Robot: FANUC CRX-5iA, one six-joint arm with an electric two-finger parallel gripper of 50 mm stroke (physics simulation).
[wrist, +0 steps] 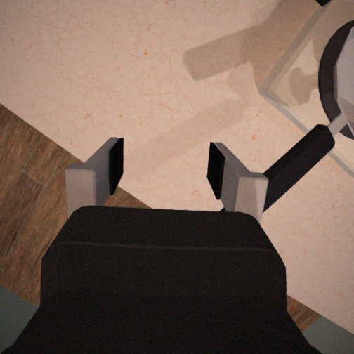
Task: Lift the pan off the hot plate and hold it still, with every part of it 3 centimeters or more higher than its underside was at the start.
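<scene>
The pan [329,85] shows in part at the right edge of the wrist view, with a dark rim and a grey inside. It is over the pale, square-cornered hot plate [300,116], of which one corner and part of two sides show. The pan's black handle [300,159] slants down and left over the table, and its far part is hidden behind the right finger. My gripper [165,157] is open with nothing between its fingers. It is to the left of most of the handle; the height between them is hard to tell.
The pale, veined table top [100,75] ends in a slanting edge at the lower left, with brown wooden floor [30,200] beyond. Shadows fall across the table above the gripper. A small dark thing [323,2] shows at the top right edge.
</scene>
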